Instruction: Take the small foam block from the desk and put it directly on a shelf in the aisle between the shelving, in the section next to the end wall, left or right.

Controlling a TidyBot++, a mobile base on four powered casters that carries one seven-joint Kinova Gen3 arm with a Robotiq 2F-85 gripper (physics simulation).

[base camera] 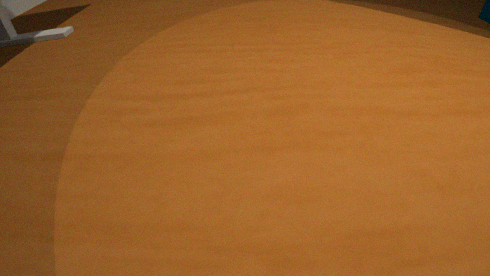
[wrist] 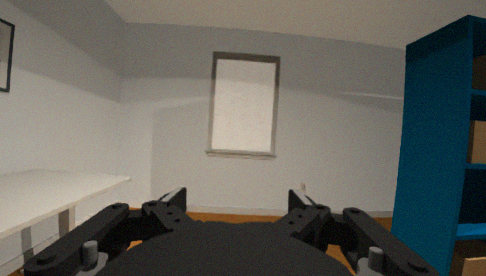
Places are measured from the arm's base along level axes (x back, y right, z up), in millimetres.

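Pixels of known places: gripper, fingertip midpoint: (wrist: 237,200).
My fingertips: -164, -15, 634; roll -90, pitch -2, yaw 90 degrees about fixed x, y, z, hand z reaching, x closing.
Behind a point stands the place of what it marks, as x, y, z.
My gripper (wrist: 237,200) @[-164, -15, 634] is open in the wrist view, with its two fingers wide apart and no object between them. A white desk (wrist: 45,192) @[-869, -996, 323] stands at the left in the wrist view; the stretch of its top that shows bears no foam block. A desk foot (base camera: 47,35) shows at the top left in the base camera view. A blue shelf unit (wrist: 432,145) @[-1206, 1316, 689] stands at the right in the wrist view, seen mostly from its side panel, with part of its shelves at the right edge. The small foam block does not show in either view.
Brown boxes (wrist: 479,142) @[-1043, 1483, 729] sit on the blue unit's shelves. A window (wrist: 244,105) @[-2439, -10, 1038] is in the far wall (wrist: 340,145) @[-2496, 1327, 601]. A framed picture (wrist: 5,55) @[-1068, -1561, 1088] hangs on the left wall. A blue corner (base camera: 485,11) @[-1445, 1307, -349] shows at the top right in the base camera view, beyond the wooden floor (base camera: 270,150) @[-444, 34, -397].
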